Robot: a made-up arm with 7 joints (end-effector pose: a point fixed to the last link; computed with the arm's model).
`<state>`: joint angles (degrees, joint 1 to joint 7).
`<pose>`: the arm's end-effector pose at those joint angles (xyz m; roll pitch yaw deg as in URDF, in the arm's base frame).
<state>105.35 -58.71 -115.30 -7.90 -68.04 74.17 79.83</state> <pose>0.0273 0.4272 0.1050 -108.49 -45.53 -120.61</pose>
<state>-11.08 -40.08 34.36 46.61 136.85 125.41 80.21</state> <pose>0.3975 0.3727 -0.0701 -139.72 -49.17 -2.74</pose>
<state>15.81 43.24 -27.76 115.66 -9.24 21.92 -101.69</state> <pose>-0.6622 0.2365 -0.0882 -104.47 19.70 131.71</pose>
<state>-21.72 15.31 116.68 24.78 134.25 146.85 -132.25</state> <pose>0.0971 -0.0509 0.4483 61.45 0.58 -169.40</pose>
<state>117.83 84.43 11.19 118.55 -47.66 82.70 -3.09</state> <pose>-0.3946 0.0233 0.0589 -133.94 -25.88 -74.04</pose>
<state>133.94 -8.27 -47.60 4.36 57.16 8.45 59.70</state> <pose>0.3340 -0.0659 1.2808 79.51 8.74 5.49</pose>
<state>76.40 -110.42 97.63 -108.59 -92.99 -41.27 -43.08</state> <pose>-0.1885 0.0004 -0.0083 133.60 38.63 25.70</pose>
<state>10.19 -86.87 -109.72 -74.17 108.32 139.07 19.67</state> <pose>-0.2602 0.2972 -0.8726 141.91 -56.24 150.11</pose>
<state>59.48 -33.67 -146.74 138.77 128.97 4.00 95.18</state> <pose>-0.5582 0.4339 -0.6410 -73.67 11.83 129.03</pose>
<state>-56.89 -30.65 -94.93 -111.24 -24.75 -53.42 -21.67</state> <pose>-0.0758 -0.6865 -0.2908 -107.00 -55.18 -96.00</pose>
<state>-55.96 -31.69 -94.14 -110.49 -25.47 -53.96 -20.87</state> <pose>-0.0726 -0.6810 -0.3047 -108.17 -54.59 -95.13</pose>
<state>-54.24 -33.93 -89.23 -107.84 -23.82 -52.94 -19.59</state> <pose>-0.0482 -0.6682 -0.3433 -105.00 -49.06 -94.25</pose>
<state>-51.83 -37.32 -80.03 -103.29 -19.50 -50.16 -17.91</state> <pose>0.0035 -0.6421 -0.4006 -96.66 -38.58 -93.16</pose>
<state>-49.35 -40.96 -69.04 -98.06 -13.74 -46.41 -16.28</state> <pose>0.0736 -0.6026 -0.4523 -85.69 -26.16 -91.15</pose>
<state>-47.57 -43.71 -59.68 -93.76 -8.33 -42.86 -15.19</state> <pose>0.1385 -0.5635 -0.4805 -75.76 -15.63 -88.32</pose>
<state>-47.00 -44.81 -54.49 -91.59 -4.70 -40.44 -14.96</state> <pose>0.1753 -0.5423 -0.4885 -69.87 -9.41 -86.05</pose>
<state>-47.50 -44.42 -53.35 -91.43 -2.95 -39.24 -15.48</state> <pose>0.1822 -0.5424 -0.4875 -68.23 -7.14 -85.24</pose>
